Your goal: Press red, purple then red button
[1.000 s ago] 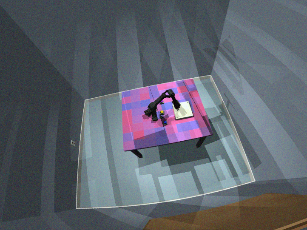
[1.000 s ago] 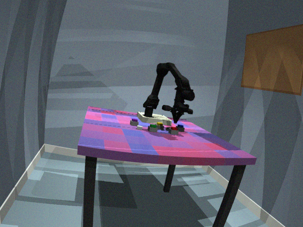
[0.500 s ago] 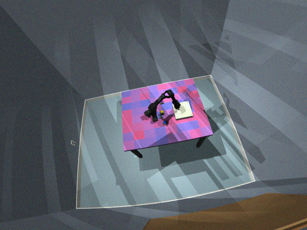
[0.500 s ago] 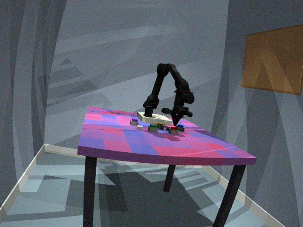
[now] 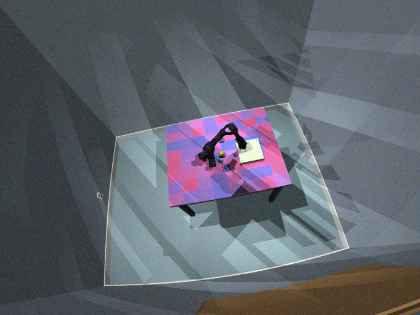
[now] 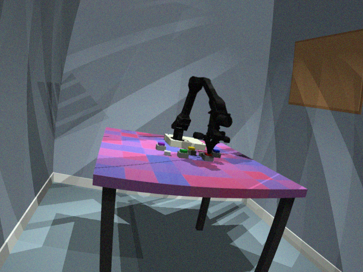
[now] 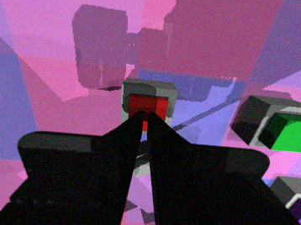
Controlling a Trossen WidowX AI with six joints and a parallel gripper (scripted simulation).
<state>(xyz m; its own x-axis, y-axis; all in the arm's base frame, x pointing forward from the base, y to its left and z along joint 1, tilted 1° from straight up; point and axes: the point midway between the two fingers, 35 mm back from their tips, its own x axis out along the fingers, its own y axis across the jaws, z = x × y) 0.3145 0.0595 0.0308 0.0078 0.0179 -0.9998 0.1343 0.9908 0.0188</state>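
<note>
The red button is 1 cm below my gripper tip. Also, from my gripper tip: green button 13 cm to the right, 2 cm behind; then yellow button 11 cm behind, 5 cm to the right; then blue button 10 cm to the left, 10 cm behind.
</note>
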